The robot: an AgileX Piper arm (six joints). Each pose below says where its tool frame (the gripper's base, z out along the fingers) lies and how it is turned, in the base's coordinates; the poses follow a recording.
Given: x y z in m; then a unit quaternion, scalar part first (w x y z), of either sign.
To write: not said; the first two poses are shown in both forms.
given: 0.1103 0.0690 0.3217 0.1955 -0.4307 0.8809 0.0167
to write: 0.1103 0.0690 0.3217 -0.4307 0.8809 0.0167 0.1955
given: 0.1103 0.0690 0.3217 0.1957 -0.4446 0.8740 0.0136
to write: 0.1103 0.0690 0.3217 -0.4446 0.8740 0.0136 0.1957
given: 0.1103 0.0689 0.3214 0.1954 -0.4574 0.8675 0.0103
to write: 0.1103 0.0689 0.3214 -0.4574 0.8675 0.0103 0.1954
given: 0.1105 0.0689 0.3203 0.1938 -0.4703 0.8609 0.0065
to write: 0.1105 0.0689 0.3203 -0.4703 0.8609 0.0065 0.1938
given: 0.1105 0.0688 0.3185 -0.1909 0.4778 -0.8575 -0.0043
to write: 0.1105 0.0688 0.3185 -0.4778 0.8575 0.0043 0.1909
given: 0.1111 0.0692 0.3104 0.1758 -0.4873 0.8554 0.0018
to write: 0.1111 0.0692 0.3104 -0.4873 0.8554 0.0018 0.1758
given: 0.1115 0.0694 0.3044 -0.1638 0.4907 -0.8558 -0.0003
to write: 0.1115 0.0694 0.3044 -0.4907 0.8558 0.0003 0.1638
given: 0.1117 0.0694 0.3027 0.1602 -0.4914 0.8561 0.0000
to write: 0.1117 0.0694 0.3027 -0.4914 0.8561 0.0000 0.1602
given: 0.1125 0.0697 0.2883 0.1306 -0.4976 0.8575 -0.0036
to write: 0.1125 0.0697 0.2883 -0.4976 0.8575 -0.0036 0.1306
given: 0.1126 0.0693 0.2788 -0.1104 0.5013 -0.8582 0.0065
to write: 0.1126 0.0693 0.2788 -0.5013 0.8582 -0.0065 0.1104
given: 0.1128 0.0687 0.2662 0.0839 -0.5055 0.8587 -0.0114
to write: 0.1128 0.0687 0.2662 -0.5055 0.8587 -0.0114 0.0839
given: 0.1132 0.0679 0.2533 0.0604 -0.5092 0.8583 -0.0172
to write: 0.1132 0.0679 0.2533 -0.5092 0.8583 -0.0172 0.0604
